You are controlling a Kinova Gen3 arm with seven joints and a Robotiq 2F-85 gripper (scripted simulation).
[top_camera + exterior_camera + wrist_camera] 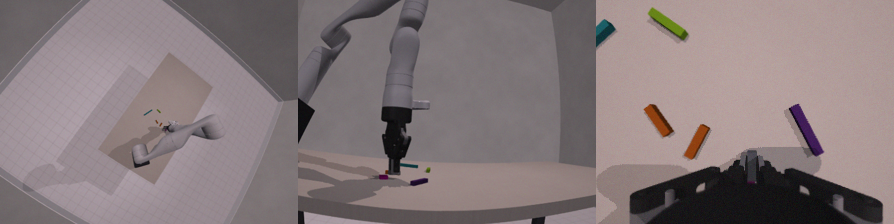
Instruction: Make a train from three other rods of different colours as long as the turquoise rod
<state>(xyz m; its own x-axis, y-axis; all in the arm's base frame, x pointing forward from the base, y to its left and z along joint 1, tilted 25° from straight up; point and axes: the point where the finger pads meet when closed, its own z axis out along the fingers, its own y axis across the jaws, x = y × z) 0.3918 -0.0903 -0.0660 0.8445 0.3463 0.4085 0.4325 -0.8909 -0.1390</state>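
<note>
The grey rod is 2 cm below my hand. From my hand the other things lie so: lime rod 10 cm ahead, 17 cm to the left, 3 cm below; purple rod 6 cm ahead, 4 cm to the right, 3 cm below; magenta rod 3 cm behind, 1 cm to the right, 3 cm below.
</note>
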